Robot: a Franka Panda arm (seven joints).
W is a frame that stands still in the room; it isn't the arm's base.
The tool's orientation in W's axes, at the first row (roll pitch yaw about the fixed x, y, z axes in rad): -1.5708, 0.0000, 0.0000
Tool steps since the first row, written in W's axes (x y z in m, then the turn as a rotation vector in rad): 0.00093, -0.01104, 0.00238, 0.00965, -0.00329, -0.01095; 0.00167, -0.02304, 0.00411, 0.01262, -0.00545, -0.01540; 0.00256, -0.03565, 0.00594, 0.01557, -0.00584, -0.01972; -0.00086, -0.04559, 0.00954, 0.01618, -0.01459, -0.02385; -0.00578, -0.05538, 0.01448, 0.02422, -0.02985, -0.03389; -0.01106, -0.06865, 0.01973, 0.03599, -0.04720, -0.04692; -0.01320, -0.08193, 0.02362, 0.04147, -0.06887, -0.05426
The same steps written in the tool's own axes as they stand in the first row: 0.00093, -0.00238, -0.01104, 0.00965, 0.01095, -0.00329; 0.00167, -0.00411, -0.02304, 0.01262, 0.01540, -0.00545; 0.00256, -0.00594, -0.03565, 0.01557, 0.01972, -0.00584; -0.00086, -0.00954, -0.04559, 0.01618, 0.02385, -0.01459; -0.00578, -0.01448, -0.05538, 0.02422, 0.03389, -0.02985; -0.01106, -0.01973, -0.06865, 0.03599, 0.04692, -0.04720; -0.01320, -0.02362, -0.08193, 0.04147, 0.05426, -0.06887
